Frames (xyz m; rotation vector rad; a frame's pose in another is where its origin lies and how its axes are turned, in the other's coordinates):
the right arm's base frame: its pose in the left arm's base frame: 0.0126 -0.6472 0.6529 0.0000 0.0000 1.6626
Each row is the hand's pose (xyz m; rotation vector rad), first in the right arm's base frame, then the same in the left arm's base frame.
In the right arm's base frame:
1: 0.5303 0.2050 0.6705 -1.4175 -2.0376 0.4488
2: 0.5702 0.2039 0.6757 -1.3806 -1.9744 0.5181
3: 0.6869 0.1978 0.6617 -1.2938 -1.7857 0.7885
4: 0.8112 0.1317 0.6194 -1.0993 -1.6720 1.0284
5: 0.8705 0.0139 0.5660 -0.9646 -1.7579 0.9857
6: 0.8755 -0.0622 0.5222 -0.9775 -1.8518 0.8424
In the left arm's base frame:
1: -0.2402 -0.1379 1.3234 0.6213 -2.7334 1.0148
2: -0.2427 -0.0981 1.3286 0.6057 -2.6951 1.1356
3: -0.2473 0.0187 1.3146 0.5414 -2.6132 1.5280
4: -0.1929 0.1485 1.2723 -0.6174 2.4212 -1.8575
5: -0.0810 0.2184 1.2189 0.8186 -2.3943 1.8539
6: -0.0057 0.2303 1.1751 0.8708 -2.4184 1.6662

